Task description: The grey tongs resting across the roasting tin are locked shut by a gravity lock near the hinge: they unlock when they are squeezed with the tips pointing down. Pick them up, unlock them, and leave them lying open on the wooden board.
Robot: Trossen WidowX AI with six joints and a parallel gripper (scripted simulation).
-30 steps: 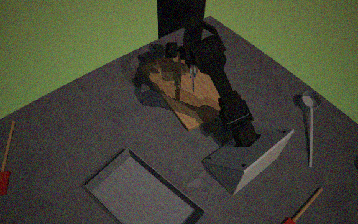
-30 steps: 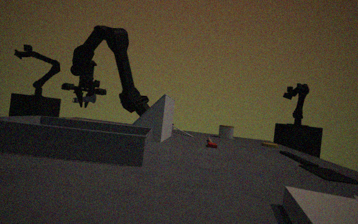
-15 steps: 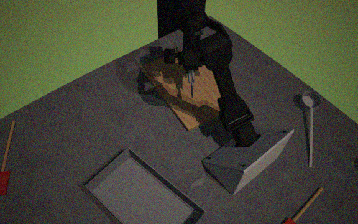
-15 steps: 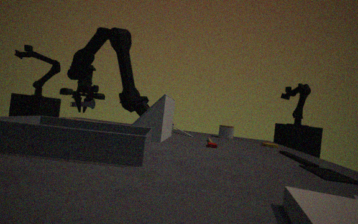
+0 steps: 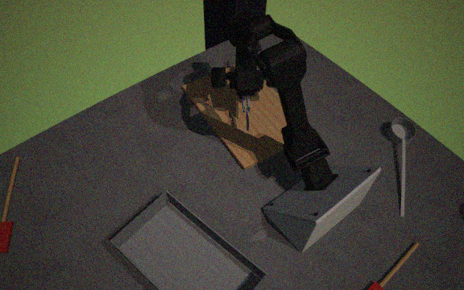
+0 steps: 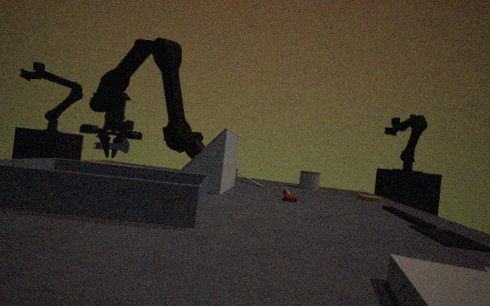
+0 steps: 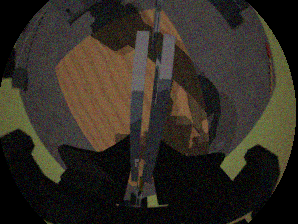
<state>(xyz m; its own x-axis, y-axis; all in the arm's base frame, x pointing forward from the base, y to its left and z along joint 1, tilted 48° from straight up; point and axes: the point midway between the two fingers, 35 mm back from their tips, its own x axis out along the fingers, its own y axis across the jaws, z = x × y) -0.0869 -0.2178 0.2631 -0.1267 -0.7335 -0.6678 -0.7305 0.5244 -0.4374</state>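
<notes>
My gripper tip is now 10 mm to the right of the wooden board and 40 mm above it. Round my gripper tip: roasting tin: 430 mm ahead, 250 mm to the left, 20 mm below; then white cup: 180 mm behind, 730 mm to the left, 10 mm below; then red spatula: 700 mm ahead, 170 mm to the right, 40 mm below.
</notes>
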